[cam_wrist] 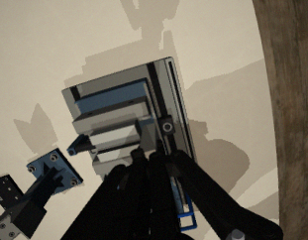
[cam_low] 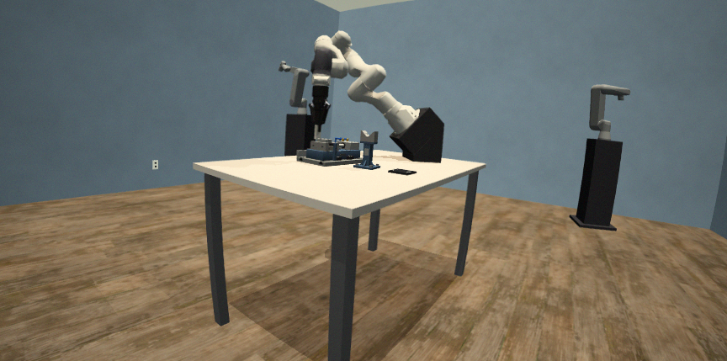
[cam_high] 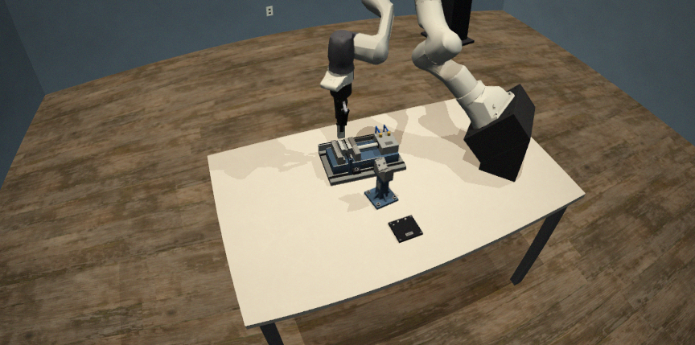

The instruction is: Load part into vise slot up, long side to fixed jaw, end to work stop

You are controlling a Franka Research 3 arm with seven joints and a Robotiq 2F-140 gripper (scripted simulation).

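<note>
My hand is 1 cm short of the part, 4 cm to the right of it and 4 cm above it. From my hand the other things lie so: black infeed plate 2 cm ahead, 42 cm to the left, 13 cm below; then vise 5 cm behind, 7 cm to the left, 10 cm below; then air cylinder 14 cm behind, 10 cm to the left, 6 cm below.
</note>
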